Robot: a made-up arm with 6 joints. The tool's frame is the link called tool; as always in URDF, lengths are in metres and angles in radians. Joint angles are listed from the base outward.
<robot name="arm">
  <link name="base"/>
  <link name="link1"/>
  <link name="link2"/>
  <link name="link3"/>
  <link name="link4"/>
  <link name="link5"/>
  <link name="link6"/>
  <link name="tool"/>
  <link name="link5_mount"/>
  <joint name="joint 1" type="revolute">
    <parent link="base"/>
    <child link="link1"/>
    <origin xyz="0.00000 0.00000 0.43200" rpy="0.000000 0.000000 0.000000"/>
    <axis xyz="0 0 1"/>
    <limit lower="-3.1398" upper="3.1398"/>
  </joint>
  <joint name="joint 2" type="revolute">
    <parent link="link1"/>
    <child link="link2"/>
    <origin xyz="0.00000 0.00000 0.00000" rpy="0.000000 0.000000 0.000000"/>
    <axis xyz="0 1 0"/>
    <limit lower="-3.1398" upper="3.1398"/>
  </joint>
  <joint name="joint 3" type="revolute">
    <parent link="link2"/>
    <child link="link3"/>
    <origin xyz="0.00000 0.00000 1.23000" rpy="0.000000 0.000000 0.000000"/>
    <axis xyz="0 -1 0"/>
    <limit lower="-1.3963" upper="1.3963"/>
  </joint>
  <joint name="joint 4" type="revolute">
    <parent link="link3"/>
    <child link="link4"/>
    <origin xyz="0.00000 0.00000 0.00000" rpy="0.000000 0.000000 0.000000"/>
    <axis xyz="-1 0 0"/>
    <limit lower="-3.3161" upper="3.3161"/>
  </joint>
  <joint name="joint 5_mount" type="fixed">
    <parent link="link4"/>
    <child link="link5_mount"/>
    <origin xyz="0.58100 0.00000 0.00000" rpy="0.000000 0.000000 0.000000"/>
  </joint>
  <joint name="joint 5" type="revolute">
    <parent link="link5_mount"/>
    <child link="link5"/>
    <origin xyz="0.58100 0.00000 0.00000" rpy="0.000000 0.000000 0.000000"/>
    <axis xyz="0 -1 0"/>
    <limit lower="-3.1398" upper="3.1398"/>
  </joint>
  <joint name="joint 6" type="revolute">
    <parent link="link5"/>
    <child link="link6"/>
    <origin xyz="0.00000 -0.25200 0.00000" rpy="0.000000 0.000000 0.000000"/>
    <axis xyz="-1 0 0"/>
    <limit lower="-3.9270" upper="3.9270"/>
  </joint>
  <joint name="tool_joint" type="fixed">
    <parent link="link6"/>
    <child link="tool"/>
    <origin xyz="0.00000 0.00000 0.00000" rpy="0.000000 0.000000 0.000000"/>
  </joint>
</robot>
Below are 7 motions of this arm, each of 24 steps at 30 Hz.
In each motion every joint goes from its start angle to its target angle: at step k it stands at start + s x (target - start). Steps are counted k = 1, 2, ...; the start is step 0. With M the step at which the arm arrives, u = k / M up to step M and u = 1 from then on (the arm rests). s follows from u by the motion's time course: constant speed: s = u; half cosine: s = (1 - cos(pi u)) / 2; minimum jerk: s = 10 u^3 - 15 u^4 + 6 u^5.
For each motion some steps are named. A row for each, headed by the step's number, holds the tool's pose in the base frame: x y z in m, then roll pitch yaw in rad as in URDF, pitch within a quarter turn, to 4 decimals.
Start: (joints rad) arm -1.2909 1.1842 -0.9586 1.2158 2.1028 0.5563
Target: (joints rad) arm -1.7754 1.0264 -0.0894 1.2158 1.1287 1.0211
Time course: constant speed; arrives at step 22
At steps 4, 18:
4: 0.0871 -0.9078 -0.2374 -0.2730 -0.2009 -0.2655
18: -0.2737 -1.5848 -0.0192 -1.1913 0.1644 -0.5261

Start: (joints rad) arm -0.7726 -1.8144 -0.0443 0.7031 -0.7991 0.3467
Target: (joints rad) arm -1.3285 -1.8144 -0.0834 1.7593 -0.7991 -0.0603
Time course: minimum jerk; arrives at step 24
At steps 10, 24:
10: -1.0248 1.2675 1.2365 0.0413 -0.8466 -2.2137
24: -0.3437 1.5873 1.2430 0.2722 -0.7302 3.0505

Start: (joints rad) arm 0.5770 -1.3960 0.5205 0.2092 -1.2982 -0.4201
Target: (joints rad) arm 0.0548 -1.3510 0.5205 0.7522 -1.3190 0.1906
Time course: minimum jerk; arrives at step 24
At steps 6, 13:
6: -1.3177 -1.0403 1.7245 0.4632 -0.5978 0.2122
13: -1.5670 -0.6695 1.7409 0.2505 -0.5325 -0.3192

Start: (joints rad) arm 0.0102 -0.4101 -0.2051 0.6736 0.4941 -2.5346
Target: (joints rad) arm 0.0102 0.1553 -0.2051 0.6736 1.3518 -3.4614
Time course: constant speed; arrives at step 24
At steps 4, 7, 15, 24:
4: 0.7574 -0.1892 1.8858 1.8517 -0.5835 0.4709
7: 0.8582 -0.1882 1.8289 1.9547 -0.5926 0.5447
15: 1.1047 -0.1857 1.6437 2.2477 -0.6269 0.7316
24: 1.3350 -0.1834 1.3845 2.6020 -0.6910 0.9212

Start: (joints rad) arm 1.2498 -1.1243 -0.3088 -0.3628 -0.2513 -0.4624
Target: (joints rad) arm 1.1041 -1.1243 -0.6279 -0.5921 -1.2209 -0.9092
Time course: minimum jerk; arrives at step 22
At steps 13, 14, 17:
13: 0.1672 -0.1637 1.5195 1.1885 0.2085 1.5578
14: 0.1697 -0.1507 1.4910 1.2550 0.2917 1.5953
17: 0.1752 -0.1236 1.4243 1.4294 0.4723 1.7034

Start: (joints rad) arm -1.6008 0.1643 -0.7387 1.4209 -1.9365 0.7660
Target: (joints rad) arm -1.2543 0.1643 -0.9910 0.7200 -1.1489 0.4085
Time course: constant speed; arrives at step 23
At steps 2, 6, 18, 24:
2: -0.0526 -1.0974 0.8658 3.0407 -0.1137 2.7967
6: -0.0185 -1.0585 0.8226 3.0344 0.0511 2.8374
18: 0.0576 -0.9125 0.6971 3.0687 0.5276 2.8446
24: 0.0759 -0.8404 0.6494 3.0916 0.7096 2.8029

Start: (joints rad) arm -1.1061 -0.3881 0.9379 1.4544 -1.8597 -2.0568
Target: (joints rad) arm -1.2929 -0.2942 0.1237 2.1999 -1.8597 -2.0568
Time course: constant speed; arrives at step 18
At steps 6, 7, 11, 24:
6: 0.0157 0.0480 2.7067 1.5049 0.1785 -3.0024
7: 0.0499 -0.0069 2.6869 1.4622 0.1428 -3.0545
11: 0.1709 -0.2232 2.5756 1.3136 -0.0302 3.0512
24: 0.3134 -0.5581 2.2670 1.1190 -0.4114 2.8564

